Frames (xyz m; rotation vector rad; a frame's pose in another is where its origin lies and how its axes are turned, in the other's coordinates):
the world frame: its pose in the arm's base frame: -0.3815 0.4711 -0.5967 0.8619 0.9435 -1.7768
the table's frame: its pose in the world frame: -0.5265 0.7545 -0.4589 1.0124 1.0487 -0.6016
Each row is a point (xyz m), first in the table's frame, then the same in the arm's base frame.
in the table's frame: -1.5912 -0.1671 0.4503
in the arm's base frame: 0.0288 -0.0088 0.7760
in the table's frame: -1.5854 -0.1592 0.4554
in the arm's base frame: 0.0246 -0.0116 0.7661
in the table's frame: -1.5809 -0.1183 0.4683
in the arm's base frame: 0.0151 -0.0412 0.7362
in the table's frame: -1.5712 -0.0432 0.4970
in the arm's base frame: -0.0071 -0.0948 0.6798
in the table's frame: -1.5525 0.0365 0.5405
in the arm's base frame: -0.0434 -0.1469 0.6122
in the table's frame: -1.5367 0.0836 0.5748
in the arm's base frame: -0.0731 -0.1750 0.5678
